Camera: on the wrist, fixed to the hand. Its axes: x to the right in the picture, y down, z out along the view.
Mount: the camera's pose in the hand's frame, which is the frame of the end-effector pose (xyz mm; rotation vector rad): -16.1 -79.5 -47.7 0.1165 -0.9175 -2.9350
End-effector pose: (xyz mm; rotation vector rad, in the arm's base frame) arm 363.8 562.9 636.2 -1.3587 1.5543 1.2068
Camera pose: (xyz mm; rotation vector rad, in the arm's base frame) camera 447.3 522.1 650.8 -0.9951 -1.3034 -0.4516
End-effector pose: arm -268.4 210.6 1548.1 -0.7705 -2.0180 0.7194
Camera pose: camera -240.6 157.1 1620.4 2.6010 -1.3111 -0.8126
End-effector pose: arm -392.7 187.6 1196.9 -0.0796 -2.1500 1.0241
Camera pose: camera -330.9 158.8 1261.7 2.6838 -0.4376 -0.8627
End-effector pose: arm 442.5 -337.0 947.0 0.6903 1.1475 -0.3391
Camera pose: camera 356.1 -366.7 924.6 -1.5860 0.2631 -2.6492
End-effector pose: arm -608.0 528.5 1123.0 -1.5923 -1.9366 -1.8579
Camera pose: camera -680.0 501.0 1069.0 -0.8758 1.1702 -0.3219
